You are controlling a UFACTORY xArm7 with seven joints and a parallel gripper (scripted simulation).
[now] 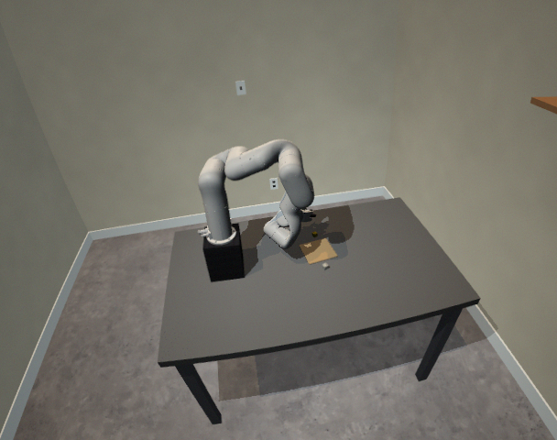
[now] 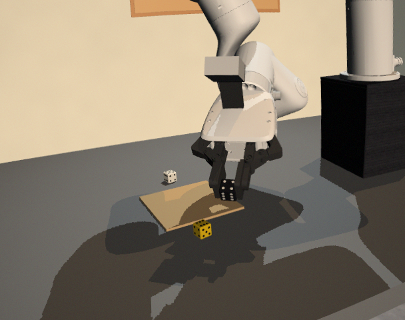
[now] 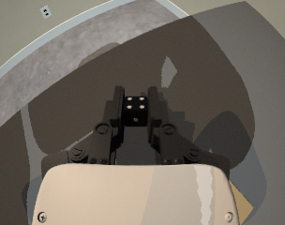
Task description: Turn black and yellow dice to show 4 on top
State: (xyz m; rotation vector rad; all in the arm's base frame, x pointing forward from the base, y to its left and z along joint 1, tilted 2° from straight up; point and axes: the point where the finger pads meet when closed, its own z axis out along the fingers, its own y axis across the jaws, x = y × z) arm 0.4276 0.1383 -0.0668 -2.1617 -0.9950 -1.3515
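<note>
Right now the yellow die is 2 cm ahead of my hand, 6 cm to the right of it and 10 cm below it. From my hand the other things lie so: tan mat 1 cm behind, 17 cm to the right, 10 cm below; black die 1 cm to the left, 1 cm below; white die 2 cm behind, 29 cm to the right, 10 cm below.
</note>
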